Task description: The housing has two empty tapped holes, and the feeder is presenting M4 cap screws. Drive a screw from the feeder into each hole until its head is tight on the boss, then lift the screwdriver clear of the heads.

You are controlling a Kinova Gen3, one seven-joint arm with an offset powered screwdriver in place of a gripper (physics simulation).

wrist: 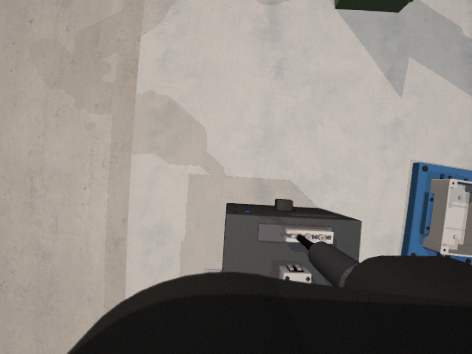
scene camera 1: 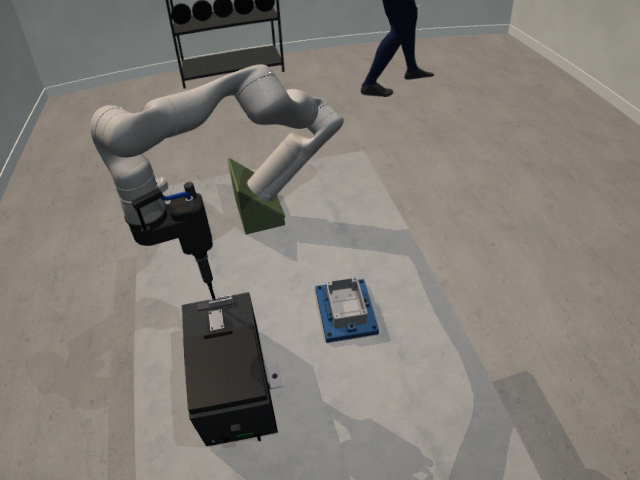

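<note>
My screwdriver (scene camera 1: 212, 297) (wrist: 299, 237) points down, with its bit tip at the feeder's pale screw rail (scene camera 1: 222, 299) (wrist: 327, 237). Whether the tip touches a screw there, or carries one, is too small to tell. Round screw heads (wrist: 322, 237) show in the rail to the right of the tip in the wrist view. The feeder (scene camera 1: 222, 361) (wrist: 237, 250) is a dark box. The light grey housing (scene camera 1: 342, 319) (wrist: 438, 215) sits open side up on a blue fixture plate (scene camera 1: 334, 335) (wrist: 414, 220), right of the feeder. Whether its tapped holes hold screws cannot be made out.
A green wedge-shaped block (scene camera 1: 261, 219) (wrist: 372, 4) stands at the arm's base, behind the feeder and the housing. A small plate with a dark hole (scene camera 1: 274, 376) sticks out at the feeder's right side. A shelf rack (scene camera 1: 232, 62) and a person's legs (scene camera 1: 385, 56) are at the back.
</note>
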